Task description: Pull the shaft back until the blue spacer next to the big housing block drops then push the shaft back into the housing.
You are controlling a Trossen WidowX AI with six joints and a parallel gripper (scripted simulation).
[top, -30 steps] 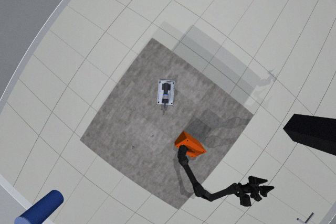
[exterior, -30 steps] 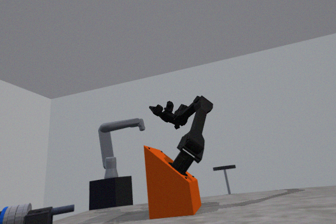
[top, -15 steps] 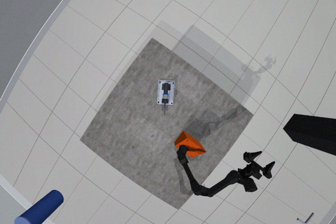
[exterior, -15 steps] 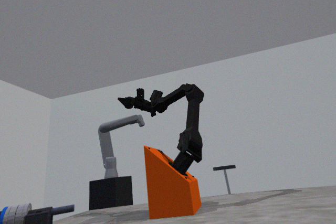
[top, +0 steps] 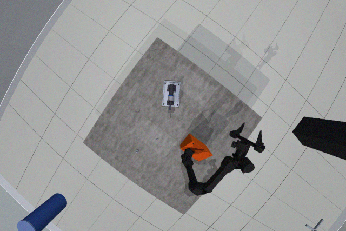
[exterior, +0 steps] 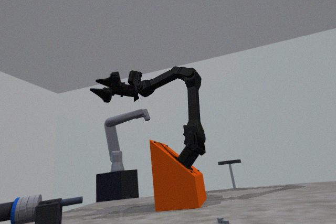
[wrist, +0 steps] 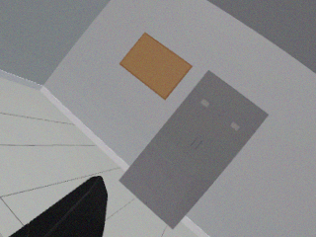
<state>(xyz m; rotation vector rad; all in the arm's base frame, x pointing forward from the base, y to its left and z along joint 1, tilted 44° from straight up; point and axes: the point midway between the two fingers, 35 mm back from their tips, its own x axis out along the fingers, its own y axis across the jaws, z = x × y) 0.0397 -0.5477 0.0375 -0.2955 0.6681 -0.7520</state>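
Now: gripper tip 47 cm above the thin shaft, 40 cm short of it and 21 cm to the right of it. Round my gripper tip: blue spacer 47 cm below, 43 cm ahead, 18 cm to the left; then silver ring 47 cm below, 41 cm ahead, 20 cm to the left.
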